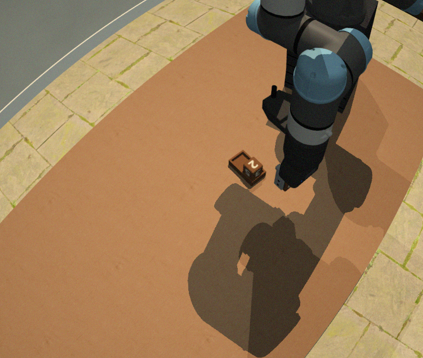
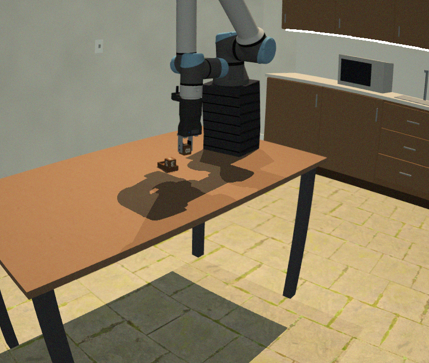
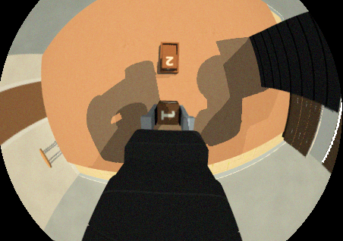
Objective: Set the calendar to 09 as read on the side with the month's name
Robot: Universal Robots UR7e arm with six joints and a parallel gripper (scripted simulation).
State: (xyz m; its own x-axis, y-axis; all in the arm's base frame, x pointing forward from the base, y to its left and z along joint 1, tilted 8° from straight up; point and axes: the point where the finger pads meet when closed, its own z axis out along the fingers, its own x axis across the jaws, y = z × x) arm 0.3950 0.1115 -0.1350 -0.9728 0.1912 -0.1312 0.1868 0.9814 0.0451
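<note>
Now: hand 20 mm past the brown cube, 90 mm to the left of it and 90 mm above it. From my hand the other things lie so: tray 20 mm behind, 110 mm to the right, 100 mm below.
</note>
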